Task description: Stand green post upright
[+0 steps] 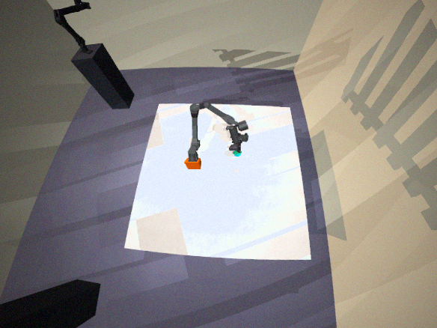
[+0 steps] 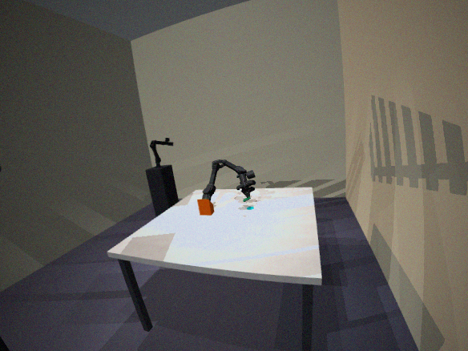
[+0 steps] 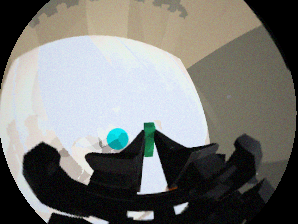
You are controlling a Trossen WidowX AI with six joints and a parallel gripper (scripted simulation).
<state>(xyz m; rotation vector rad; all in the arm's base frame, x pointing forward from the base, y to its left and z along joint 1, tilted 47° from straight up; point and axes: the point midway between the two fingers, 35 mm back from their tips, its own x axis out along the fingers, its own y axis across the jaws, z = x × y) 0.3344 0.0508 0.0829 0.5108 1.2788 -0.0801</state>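
Right now my gripper tip is 1 cm past the cyan circle, 4 cm to the right of it and 11 cm above it. The rest, counted from my gripper tip: small green post (2 cm behind, 1 cm below).
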